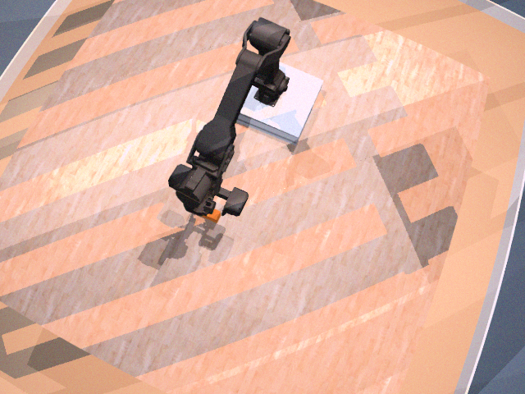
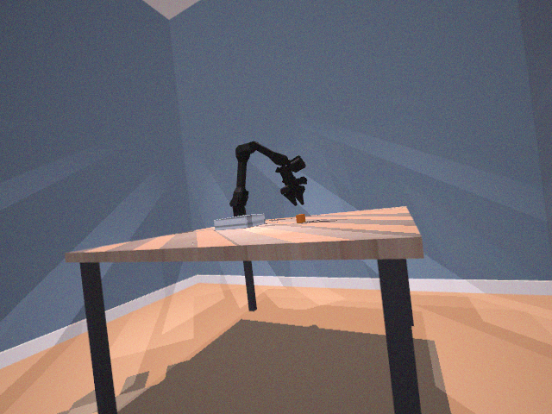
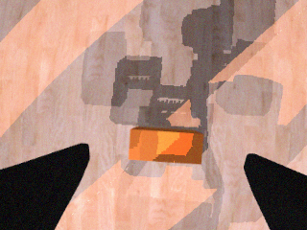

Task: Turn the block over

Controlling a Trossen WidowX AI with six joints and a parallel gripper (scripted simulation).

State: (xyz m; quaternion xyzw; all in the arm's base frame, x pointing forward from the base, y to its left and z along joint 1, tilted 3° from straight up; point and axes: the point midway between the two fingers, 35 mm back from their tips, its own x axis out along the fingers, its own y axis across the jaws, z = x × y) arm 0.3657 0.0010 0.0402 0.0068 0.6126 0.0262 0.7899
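The orange block lies 1 cm behind my gripper tip and 7 cm below it.
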